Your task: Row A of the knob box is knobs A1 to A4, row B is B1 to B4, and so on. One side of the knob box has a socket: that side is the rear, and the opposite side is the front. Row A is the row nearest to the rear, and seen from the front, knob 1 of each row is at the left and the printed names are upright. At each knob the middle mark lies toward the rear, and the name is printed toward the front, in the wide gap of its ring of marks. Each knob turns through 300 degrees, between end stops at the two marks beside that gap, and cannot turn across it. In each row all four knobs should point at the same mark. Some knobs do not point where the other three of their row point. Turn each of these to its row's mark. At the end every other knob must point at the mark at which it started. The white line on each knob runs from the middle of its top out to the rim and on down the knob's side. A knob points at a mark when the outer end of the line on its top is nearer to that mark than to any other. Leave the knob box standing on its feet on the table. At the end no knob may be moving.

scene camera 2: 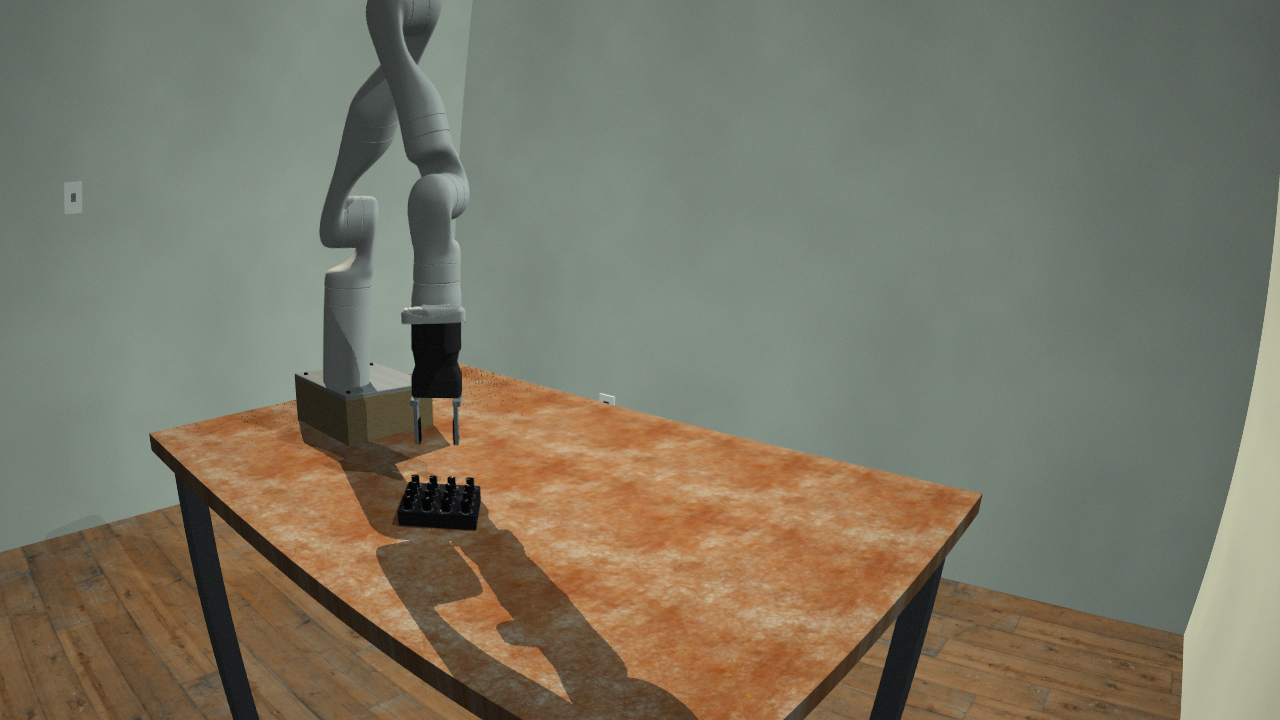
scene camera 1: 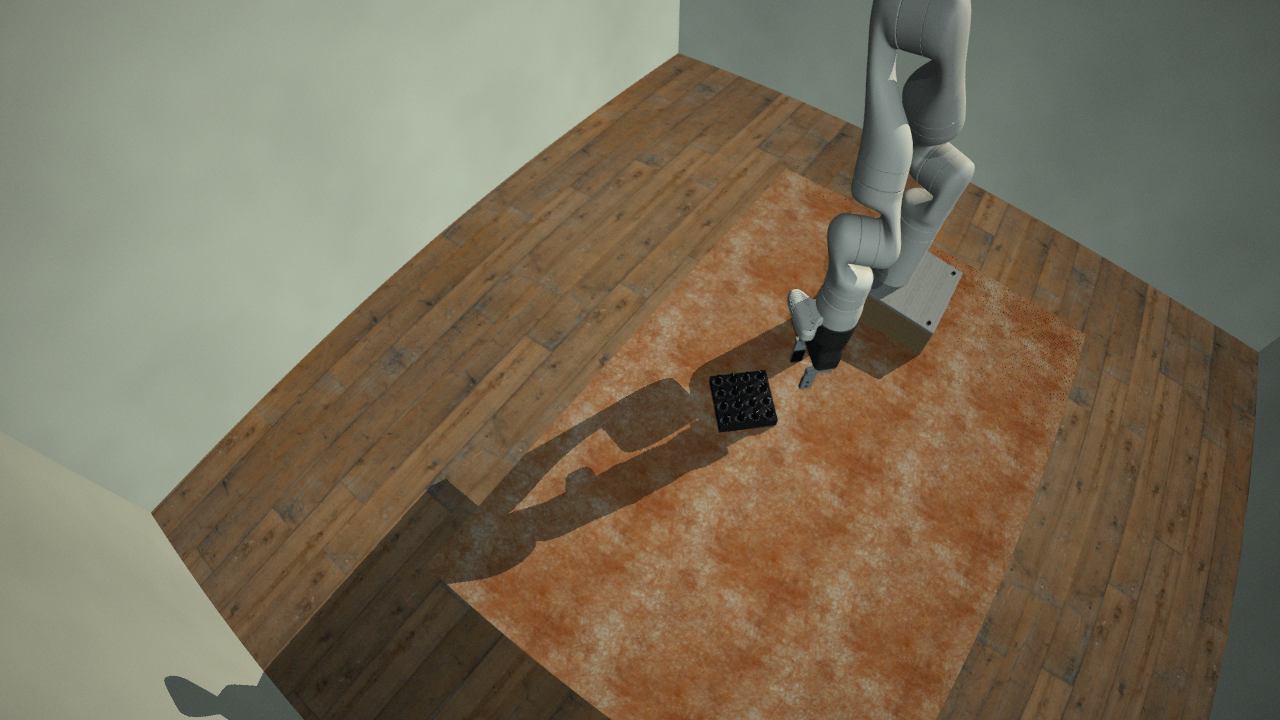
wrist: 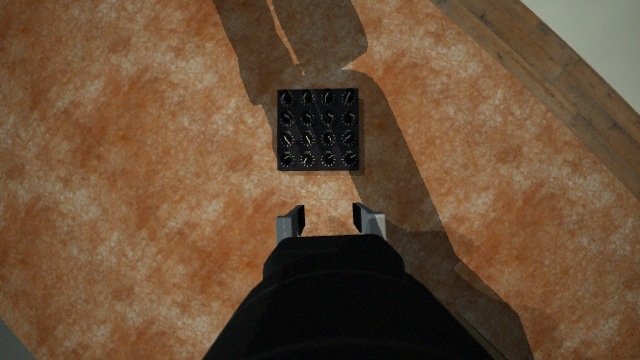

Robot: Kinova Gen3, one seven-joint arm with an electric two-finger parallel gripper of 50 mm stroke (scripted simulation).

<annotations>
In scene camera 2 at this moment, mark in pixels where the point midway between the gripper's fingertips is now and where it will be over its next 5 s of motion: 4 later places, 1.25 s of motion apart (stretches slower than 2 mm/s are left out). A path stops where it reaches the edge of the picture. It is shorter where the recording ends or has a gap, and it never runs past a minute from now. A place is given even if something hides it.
The gripper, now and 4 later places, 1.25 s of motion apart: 437,442; 436,445; 450,451; 451,473; 451,482
</annotations>
